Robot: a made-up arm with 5 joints.
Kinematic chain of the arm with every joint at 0, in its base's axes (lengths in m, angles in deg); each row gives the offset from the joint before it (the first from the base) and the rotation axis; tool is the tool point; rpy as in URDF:
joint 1: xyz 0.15 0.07 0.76 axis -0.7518 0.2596 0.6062
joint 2: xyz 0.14 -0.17 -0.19 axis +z
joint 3: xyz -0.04 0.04 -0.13 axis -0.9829 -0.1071 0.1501
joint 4: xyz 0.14 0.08 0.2 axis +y
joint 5: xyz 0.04 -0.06 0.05 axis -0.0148 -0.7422 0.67
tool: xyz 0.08 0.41 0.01 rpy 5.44 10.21 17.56
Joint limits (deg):
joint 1: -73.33..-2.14
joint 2: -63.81..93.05
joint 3: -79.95..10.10
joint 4: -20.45..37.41
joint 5: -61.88..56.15
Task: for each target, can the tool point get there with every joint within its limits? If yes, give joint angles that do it. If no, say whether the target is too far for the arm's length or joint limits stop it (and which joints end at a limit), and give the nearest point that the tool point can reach.
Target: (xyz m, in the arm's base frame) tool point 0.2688 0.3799 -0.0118
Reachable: no: joint limits stop it (at a limit: joint 1, joint 3, joint 4, joint 5) | nearest point 0.2670 0.3406 0.3288 | short by 0.343 m
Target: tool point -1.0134 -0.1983 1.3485
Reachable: no: too far | nearest point -0.1951 0.0177 0.7179 | short by 1.055 m
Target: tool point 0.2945 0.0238 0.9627
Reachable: yes | joints -66.76 27.84 -22.93 11.82 20.65
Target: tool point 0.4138 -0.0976 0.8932
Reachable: yes | joints -63.08 -17.15 -22.97 -15.62 34.45
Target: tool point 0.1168 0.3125 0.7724
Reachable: yes | joints -16.88 34.35 -1.51 23.93 40.33
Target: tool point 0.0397 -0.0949 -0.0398
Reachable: no: joint limits stop it (at a limit: joint 1, joint 2, joint 3, joint 4, joint 5) | nearest point 0.0662 -0.2432 0.1135 | short by 0.215 m
